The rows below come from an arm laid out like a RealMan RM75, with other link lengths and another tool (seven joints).
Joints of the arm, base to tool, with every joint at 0 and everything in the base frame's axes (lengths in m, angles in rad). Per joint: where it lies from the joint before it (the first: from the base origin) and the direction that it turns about. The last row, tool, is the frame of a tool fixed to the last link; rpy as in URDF.
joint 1: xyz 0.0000 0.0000 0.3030 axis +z
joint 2: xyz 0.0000 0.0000 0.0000 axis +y
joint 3: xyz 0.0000 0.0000 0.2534 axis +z
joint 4: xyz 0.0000 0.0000 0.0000 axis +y
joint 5: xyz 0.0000 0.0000 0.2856 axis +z
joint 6: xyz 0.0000 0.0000 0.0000 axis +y
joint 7: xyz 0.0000 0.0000 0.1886 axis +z
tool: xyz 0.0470 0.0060 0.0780 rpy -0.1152 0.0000 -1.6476
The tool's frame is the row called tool.
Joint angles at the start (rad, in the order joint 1, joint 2, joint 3, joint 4, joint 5, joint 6, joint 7):
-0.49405, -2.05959, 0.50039, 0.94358, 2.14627, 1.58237, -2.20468
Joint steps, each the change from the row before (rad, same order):
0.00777, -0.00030, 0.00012, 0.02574, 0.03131, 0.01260, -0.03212
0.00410, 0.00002, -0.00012, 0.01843, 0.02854, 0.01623, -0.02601
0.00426, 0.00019, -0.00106, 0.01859, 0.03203, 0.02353, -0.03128
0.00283, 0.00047, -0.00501, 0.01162, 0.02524, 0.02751, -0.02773
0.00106, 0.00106, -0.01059, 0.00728, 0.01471, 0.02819, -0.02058
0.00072, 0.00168, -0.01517, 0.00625, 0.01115, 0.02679, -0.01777
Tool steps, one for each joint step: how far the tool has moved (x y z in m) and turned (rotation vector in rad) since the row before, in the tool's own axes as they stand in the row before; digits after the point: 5 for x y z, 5 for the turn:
0.00518, -0.00352, -0.00521, 0.02236, 0.02840, -0.01463
0.00333, -0.00447, -0.00339, 0.02464, 0.01982, -0.01322
0.00335, -0.00631, -0.00375, 0.03076, 0.01938, -0.02012
0.00207, -0.00667, -0.00335, 0.02789, 0.00980, -0.02439
0.00024, -0.00464, -0.00373, 0.01811, -0.00035, -0.02241
0.00035, -0.00320, -0.00471, 0.01106, -0.00203, -0.02219

